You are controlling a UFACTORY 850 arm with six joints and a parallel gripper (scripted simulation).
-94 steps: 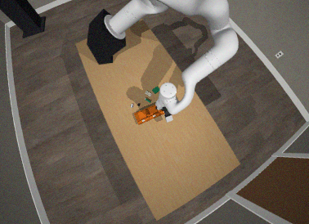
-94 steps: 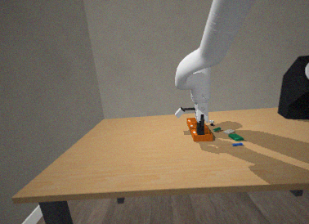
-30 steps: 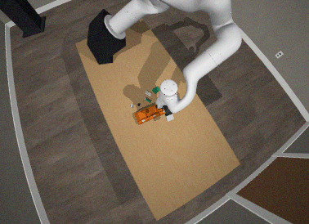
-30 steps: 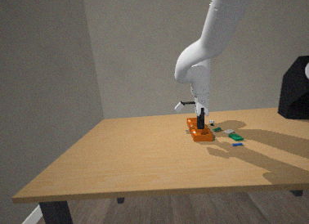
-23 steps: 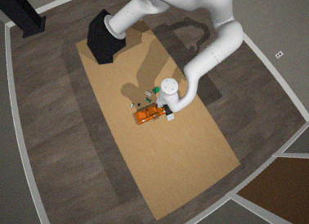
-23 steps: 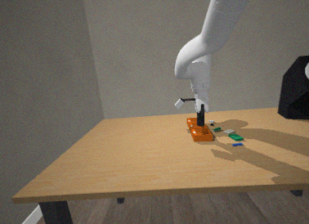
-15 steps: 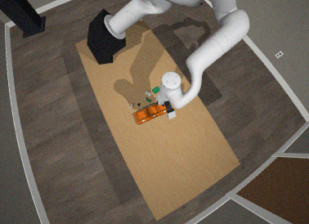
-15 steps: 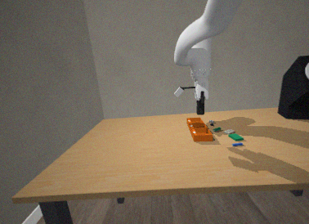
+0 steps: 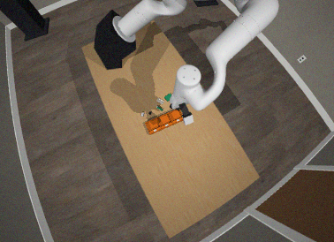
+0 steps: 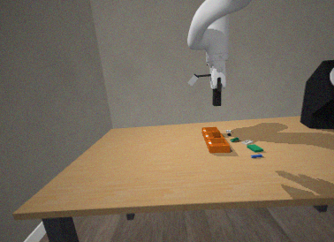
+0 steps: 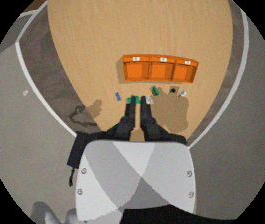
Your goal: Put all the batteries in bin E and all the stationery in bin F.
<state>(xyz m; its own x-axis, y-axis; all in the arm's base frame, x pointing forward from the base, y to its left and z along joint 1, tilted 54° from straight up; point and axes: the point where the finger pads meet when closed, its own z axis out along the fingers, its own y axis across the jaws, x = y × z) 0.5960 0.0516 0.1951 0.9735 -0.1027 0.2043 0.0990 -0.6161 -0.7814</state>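
Now: hand 210 mm above the green block and 160 mm past it. The rest, counted from my hand: green battery: 210 mm below, 90 mm behind, 80 mm to the right; then orange bin tray: 200 mm below, 80 mm to the right, 10 mm ahead; then white piece: 210 mm below, 150 mm behind, 70 mm to the right.
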